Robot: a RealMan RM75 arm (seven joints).
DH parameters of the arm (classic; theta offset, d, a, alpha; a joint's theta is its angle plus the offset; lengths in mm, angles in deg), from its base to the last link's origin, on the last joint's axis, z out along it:
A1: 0 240.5 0 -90
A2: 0 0 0 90
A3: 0 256 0 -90
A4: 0 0 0 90
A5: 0 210 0 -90
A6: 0 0 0 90
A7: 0 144 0 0
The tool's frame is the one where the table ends.
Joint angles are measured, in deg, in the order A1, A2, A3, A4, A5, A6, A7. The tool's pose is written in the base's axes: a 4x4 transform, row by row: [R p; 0 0 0 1], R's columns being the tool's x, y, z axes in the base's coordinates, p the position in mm. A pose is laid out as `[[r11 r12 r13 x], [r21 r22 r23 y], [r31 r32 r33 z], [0 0 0 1]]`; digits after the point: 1 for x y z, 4 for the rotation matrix.
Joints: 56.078 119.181 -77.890 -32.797 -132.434 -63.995 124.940
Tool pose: [[0.8568 -0.4494 0.2530 161.4], [-0.4934 -0.8570 0.1486 406.5], [0.1501 -0.2521 -0.9560 -87.2], [0 0 0 1]]
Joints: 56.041 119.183 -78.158 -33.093 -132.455 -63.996 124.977
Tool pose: [[0.8592 -0.4441 0.2543 160.6], [-0.4887 -0.8595 0.1501 406.6], [0.1519 -0.2532 -0.9554 -87.1], [0 0 0 1]]
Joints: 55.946 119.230 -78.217 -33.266 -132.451 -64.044 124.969
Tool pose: [[0.8599 -0.4431 0.2536 160.4], [-0.4874 -0.8602 0.1497 406.3], [0.1518 -0.2524 -0.9557 -87.3], [0 0 0 1]]
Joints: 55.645 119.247 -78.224 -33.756 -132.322 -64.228 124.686
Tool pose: [[0.8630 -0.4394 0.2494 160.2], [-0.4827 -0.8628 0.1502 405.9], [0.1491 -0.2500 -0.9567 -86.9], [0 0 0 1]]
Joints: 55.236 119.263 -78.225 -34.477 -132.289 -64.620 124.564
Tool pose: [[0.8652 -0.4370 0.2457 160.0], [-0.4793 -0.8648 0.1494 405.1], [0.1472 -0.2470 -0.9578 -86.0], [0 0 0 1]]
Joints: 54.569 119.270 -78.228 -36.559 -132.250 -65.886 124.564
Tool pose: [[0.8728 -0.4273 0.2357 156.2], [-0.4668 -0.8720 0.1476 404.3], [0.1425 -0.2388 -0.9606 -83.2], [0 0 0 1]]
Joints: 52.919 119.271 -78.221 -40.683 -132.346 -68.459 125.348
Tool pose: [[0.8789 -0.4229 0.2209 151.5], [-0.4580 -0.8775 0.1422 401.2], [0.1337 -0.2261 -0.9649 -77.1], [0 0 0 1]]
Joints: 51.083 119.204 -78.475 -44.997 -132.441 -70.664 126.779
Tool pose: [[0.8811 -0.4240 0.2095 147.9], [-0.4566 -0.8780 0.1437 398.1], [0.1230 -0.2223 -0.9672 -70.2], [0 0 0 1]]
